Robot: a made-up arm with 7 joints. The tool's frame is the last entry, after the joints.
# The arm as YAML. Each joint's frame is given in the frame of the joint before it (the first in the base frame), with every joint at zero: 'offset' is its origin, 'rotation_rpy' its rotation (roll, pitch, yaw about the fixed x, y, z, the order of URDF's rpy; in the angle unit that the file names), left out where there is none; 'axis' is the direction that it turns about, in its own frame. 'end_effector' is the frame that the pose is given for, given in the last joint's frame.
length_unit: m
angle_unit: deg
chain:
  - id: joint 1
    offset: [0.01, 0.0, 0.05]
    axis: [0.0, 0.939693, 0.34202]
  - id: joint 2
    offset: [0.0, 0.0, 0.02]
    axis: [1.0, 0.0, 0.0]
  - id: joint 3
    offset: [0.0, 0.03, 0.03]
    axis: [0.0, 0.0, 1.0]
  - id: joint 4
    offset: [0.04, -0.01, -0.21]
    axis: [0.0, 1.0, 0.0]
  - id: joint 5
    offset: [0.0, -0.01, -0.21]
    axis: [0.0, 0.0, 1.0]
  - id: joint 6
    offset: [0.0, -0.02, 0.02]
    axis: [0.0, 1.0, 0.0]
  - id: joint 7
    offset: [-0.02, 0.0, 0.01]
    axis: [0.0, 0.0, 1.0]
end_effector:
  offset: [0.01, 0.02, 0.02]
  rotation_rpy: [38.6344, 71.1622, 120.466]
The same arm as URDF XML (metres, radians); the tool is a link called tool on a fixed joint. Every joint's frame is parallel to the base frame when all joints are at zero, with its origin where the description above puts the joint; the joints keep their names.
<robot name="arm">
<joint name="joint 1" type="continuous"><parent link="base"/><child link="link1"/><origin xyz="0.01 0 0.05" rpy="0 0 0"/><axis xyz="0 0.9397 0.342"/></joint>
<joint name="joint 2" type="continuous"><parent link="link1"/><child link="link2"/><origin xyz="0 0 0.02" rpy="0 0 0"/><axis xyz="1 0 0"/></joint>
<joint name="joint 3" type="continuous"><parent link="link2"/><child link="link3"/><origin xyz="0 0.03 0.03" rpy="0 0 0"/><axis xyz="0 0 1"/></joint>
<joint name="joint 4" type="continuous"><parent link="link3"/><child link="link4"/><origin xyz="0.04 -0.01 -0.21" rpy="0 0 0"/><axis xyz="0 1 0"/></joint>
<joint name="joint 5" type="continuous"><parent link="link4"/><child link="link5"/><origin xyz="0 -0.01 -0.21" rpy="0 0 0"/><axis xyz="0 0 1"/></joint>
<joint name="joint 6" type="continuous"><parent link="link5"/><child link="link6"/><origin xyz="0 -0.02 0.02" rpy="0 0 0"/><axis xyz="0 1 0"/></joint>
<joint name="joint 7" type="continuous"><parent link="link6"/><child link="link7"/><origin xyz="-0.02 0 0.01" rpy="0 0 0"/><axis xyz="0 0 1"/></joint>
<joint name="tool_fixed" type="fixed"><parent link="link7"/><child link="tool"/><origin xyz="0.01 0.02 0.02" rpy="0.6743 1.242 2.1025"/></joint>
<link name="base"/>
<link name="link1"/>
<link name="link2"/>
<link name="link3"/>
<link name="link4"/>
<link name="link5"/>
<link name="link6"/>
<link name="link7"/>
<link name="tool"/>
</robot>

